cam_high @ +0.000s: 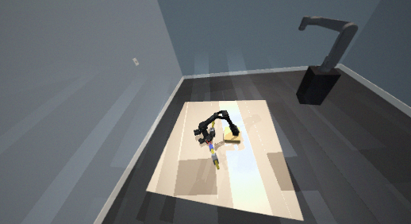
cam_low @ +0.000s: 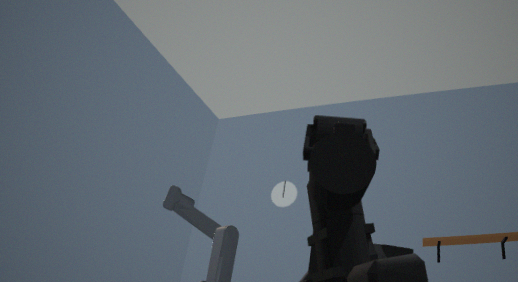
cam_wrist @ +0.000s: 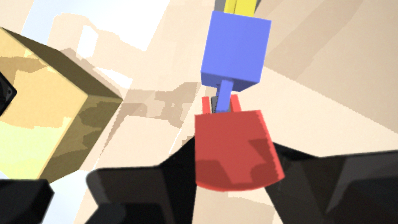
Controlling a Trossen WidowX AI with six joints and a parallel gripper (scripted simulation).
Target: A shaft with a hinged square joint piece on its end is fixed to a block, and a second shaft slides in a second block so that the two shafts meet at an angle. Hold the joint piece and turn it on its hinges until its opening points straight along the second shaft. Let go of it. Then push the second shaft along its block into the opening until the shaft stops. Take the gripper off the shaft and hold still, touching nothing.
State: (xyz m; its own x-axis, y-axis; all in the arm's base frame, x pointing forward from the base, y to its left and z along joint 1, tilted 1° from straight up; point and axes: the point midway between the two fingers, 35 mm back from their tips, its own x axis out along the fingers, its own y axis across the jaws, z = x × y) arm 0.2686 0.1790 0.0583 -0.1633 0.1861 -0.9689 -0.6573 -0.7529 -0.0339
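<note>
Right now my gripper tip is 30 mm below the red joint piece.
</note>
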